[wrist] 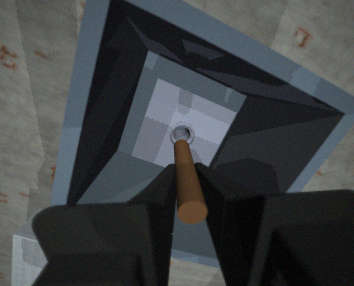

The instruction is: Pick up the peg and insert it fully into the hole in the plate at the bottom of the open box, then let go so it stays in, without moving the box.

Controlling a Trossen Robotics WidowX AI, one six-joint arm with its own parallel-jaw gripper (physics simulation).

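Frame: origin at the arm's base, x back, y right, z up, level; metres.
Seen in the pictures: gripper, fingertip midpoint: (184,169).
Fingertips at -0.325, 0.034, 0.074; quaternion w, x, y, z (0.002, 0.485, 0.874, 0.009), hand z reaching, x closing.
Note:
A point is followed by its place in that frame, as x, y, z.
My gripper (184,169) {-0.325, 0.034, 0.074} is shut on the brown peg (189,185) {-0.332, 0.029, 0.105}, which sticks out from between the dark fingers toward the box floor. The open blue-grey box (75,110) {-0.332, -0.041, 0.084} lies below the fingers, turned at an angle. At its bottom is a pale square plate (150,120) {-0.326, -0.003, 0.004}. The hole (182,133), with a light round rim, is near the middle of the plate. The peg's far end appears just below the hole in the view, overlapping the rim's lower edge. How high that end is above the plate is hard to tell. The plate's lower part is hidden behind the fingers and peg.
The box's rim (225,25) {-0.405, 0.007, 0.084} and steep dark walls surround the fingers' ends. A pale block-like object (29,257) {-0.036, -0.071, 0.000} shows at the lower left, partly hidden by the gripper. The stone-like surface (30,100) {-0.257, -0.157, -0.054} with rust-coloured marks lies around the box.

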